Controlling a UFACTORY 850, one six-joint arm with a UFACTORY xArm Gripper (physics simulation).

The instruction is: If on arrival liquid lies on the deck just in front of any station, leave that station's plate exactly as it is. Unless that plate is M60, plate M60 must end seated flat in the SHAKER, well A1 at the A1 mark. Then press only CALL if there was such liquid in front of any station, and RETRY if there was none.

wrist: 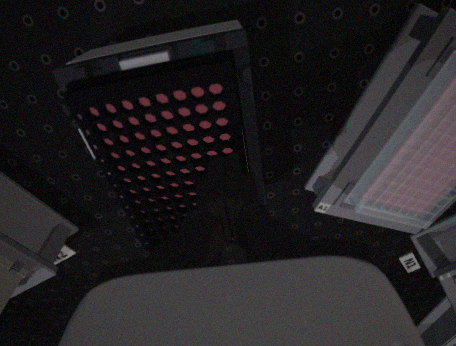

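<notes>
My gripper point(227, 173) is dark and hard to make out; its fingers are shut, in front of the lower right part of a black plate. That black plate point(165, 132) has rows of red wells and sits in a dark station point(254, 110) with a blank-looking pale label on its end. A clear plate point(410, 175) with pink wells lies in a grey station point(367, 100) at the right, with an A1 mark point(322, 207) at its near corner. I cannot read M60 or SHAKER anywhere. CALL and RETRY do not show. In this dim light I cannot make out any liquid.
A white N1 tag point(410, 262) lies at the lower right beside another grey fixture point(442, 245). Part of a grey station point(30, 215) with a tan piece point(11, 280) shows at the left, near a partly hidden label point(64, 254). The dark deck point(285, 80) has ringed holes.
</notes>
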